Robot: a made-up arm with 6 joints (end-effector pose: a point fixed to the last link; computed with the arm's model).
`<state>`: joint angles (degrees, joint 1 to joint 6).
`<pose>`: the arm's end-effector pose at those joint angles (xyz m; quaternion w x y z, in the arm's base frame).
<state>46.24 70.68 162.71 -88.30 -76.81 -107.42</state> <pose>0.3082 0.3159 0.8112 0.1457 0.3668 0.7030 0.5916</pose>
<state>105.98 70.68 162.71 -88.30 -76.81 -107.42</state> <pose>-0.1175 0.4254 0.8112 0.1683 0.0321 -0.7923 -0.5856</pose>
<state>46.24 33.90 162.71 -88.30 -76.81 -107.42</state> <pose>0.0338 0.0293 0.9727 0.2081 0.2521 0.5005 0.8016</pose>
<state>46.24 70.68 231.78 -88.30 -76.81 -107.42</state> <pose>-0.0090 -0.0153 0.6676 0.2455 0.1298 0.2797 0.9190</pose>
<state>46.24 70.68 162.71 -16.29 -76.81 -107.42</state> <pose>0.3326 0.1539 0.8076 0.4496 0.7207 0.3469 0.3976</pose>
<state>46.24 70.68 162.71 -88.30 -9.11 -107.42</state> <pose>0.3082 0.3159 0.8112 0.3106 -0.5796 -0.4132 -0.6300</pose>
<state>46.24 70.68 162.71 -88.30 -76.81 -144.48</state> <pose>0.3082 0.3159 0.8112 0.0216 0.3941 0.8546 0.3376</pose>
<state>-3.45 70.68 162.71 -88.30 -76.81 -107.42</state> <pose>0.4402 -0.0307 0.8112 0.3808 0.6282 0.4838 0.4756</pose>
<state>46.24 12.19 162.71 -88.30 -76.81 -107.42</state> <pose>-0.1417 -0.1539 0.9411 0.2353 0.1715 0.3554 0.8882</pose>
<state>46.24 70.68 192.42 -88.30 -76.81 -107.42</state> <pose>0.1580 0.1590 0.8199 0.1976 0.2766 0.5441 0.7671</pose>
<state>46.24 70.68 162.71 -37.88 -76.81 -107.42</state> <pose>0.3475 0.2039 0.8093 0.3722 0.6390 0.4753 0.4766</pose>
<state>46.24 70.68 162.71 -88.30 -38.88 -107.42</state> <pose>0.3082 0.3159 0.8112 0.1140 -0.5073 -0.5653 -0.6404</pose>
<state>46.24 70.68 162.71 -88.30 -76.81 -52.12</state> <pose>0.3082 0.3159 0.8112 0.2993 0.2572 0.3482 0.8503</pose>
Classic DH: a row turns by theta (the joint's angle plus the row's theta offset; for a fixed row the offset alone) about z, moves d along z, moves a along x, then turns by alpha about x. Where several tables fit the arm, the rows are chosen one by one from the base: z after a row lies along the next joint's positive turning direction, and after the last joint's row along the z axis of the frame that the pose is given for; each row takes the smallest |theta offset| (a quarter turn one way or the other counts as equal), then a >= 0, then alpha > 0; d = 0 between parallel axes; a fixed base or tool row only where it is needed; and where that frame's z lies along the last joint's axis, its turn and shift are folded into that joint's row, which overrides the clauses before.
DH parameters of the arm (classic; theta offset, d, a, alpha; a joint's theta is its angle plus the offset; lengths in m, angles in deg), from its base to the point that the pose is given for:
joint 1: 0 0.2953 0 -90
joint 2: -90 0 0.3352 180
joint 3: 0 0 0 -90
joint 4: 0 -0.4003 0 90
joint 5: 0 0.1393 0 -90
joint 6: 90 0 0 90
tool (fixed): -90 0 0 0

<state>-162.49 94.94 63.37 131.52 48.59 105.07</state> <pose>-0.6680 -0.3076 0.1457 0.2586 -0.6107 0.6614 0.3502</pose>
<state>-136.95 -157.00 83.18 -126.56 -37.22 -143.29</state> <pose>0.3688 0.2309 -0.3049 0.7851 0.2827 0.4300 -0.3447</pose>
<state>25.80 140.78 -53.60 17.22 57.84 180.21</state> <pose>-0.1096 -0.2008 0.0951 0.1197 0.3296 0.2013 -0.9146</pose>
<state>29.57 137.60 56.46 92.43 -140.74 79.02</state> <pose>0.3669 0.2150 -0.3263 0.6041 0.5007 -0.6196 0.0205</pose>
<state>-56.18 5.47 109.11 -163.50 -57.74 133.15</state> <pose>0.0976 0.0943 1.0273 0.3346 -0.4832 -0.7831 0.2033</pose>
